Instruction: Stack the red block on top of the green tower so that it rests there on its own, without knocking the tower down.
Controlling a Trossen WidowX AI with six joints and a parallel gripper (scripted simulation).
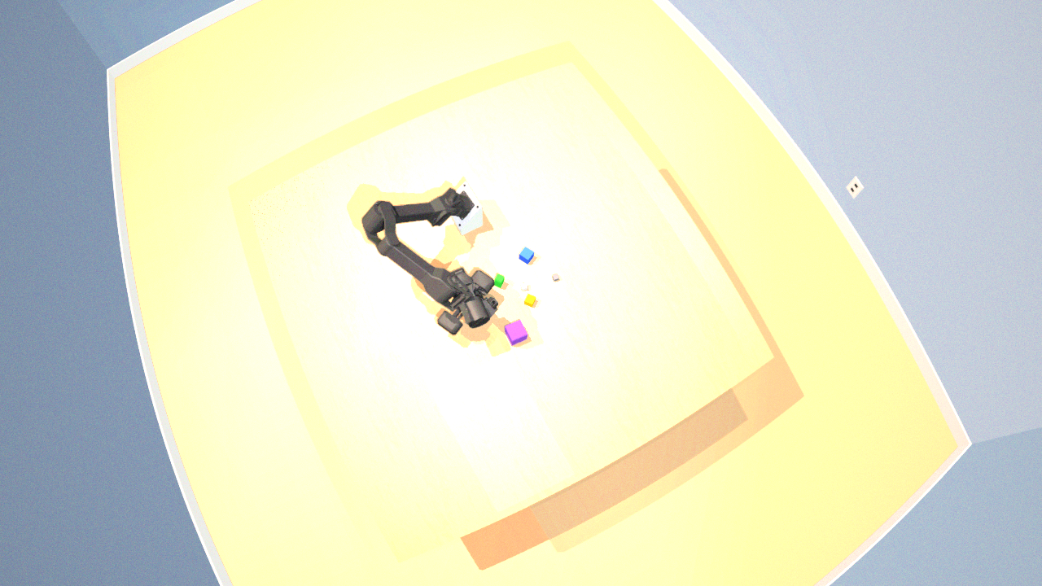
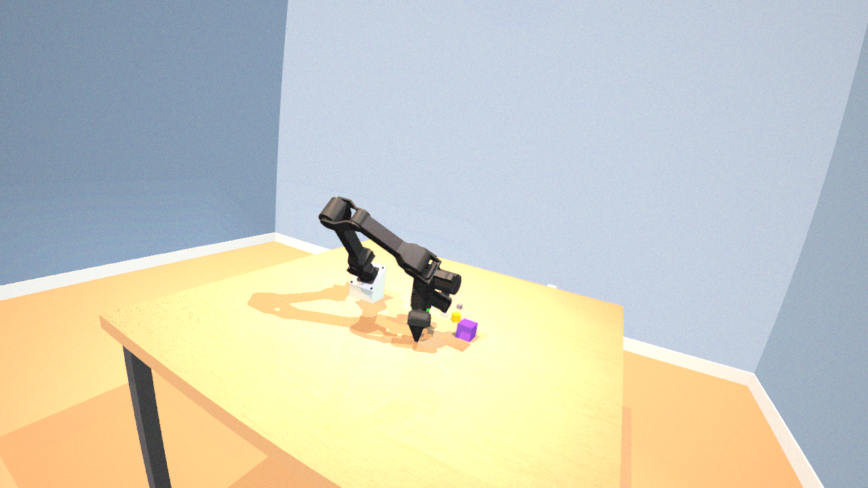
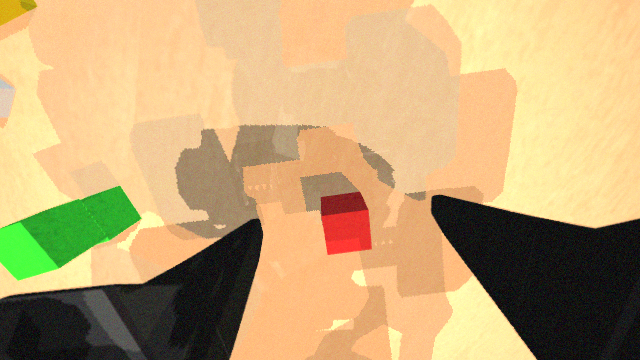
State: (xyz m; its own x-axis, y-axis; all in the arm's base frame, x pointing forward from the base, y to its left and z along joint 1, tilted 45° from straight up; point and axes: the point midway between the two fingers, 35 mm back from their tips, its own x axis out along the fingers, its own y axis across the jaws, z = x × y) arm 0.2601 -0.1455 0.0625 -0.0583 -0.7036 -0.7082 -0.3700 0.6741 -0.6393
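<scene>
My gripper tip is now right at the red block. From my gripper tip the other things lie so: small white block 18 cm to the left, 2 cm ahead; then purple block 13 cm ahead, 8 cm to the left, 2 cm above; then yellow block 17 cm to the left, 6 cm ahead.
</scene>
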